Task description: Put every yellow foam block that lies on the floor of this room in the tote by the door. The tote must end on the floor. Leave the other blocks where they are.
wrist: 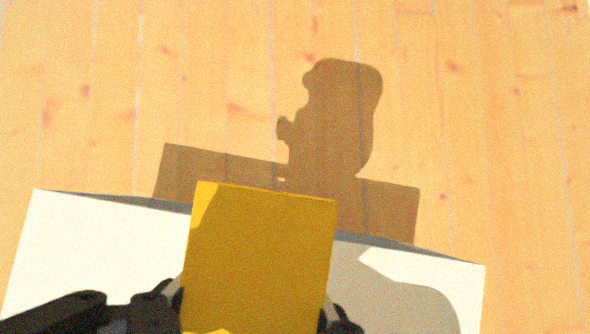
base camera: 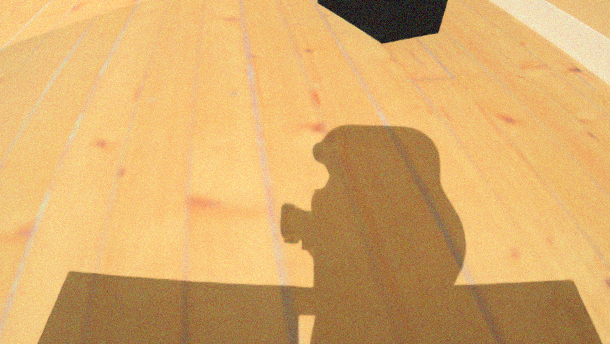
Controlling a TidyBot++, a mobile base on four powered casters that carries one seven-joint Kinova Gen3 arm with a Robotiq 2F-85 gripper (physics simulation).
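Places are measured from the arm's base along level axes (x up, y left, z back), in metres.
Pixels of known places: gripper, between the fingertips: (wrist: 252, 300).
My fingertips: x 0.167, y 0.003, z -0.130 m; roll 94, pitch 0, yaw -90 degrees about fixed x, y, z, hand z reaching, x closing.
Note:
Ahead of a thing's pixels: the offset from my fingertips to its top centre. "spot": to the spot under its first point. Level surfaces: height alone.
A yellow foam block @(dx +0.031, dy +0.000, dz -0.010 m) (wrist: 260, 260) is held between the two black fingers of my gripper (wrist: 252, 300) in the wrist view. My gripper is shut on it, with a finger at the block's left and right sides. The block is above the white top of my mobile base, whose front edge shows behind it. The lower part of the block is cut off by the view's bottom edge. The tote by the door cannot be made out in either view, and no block shows on the visible floor.
A black, angular object @(spot: dx -0.501, dy -0.217, dz -0.761 m) (base camera: 395, 17) stands on the wooden floor @(dx -0.564 m) (base camera: 150, 100) at the top of the base camera view, right of centre; most of it is cut off. A white skirting board (base camera: 565, 35) runs along the wall at the upper right. My own shadow falls on the floor ahead.

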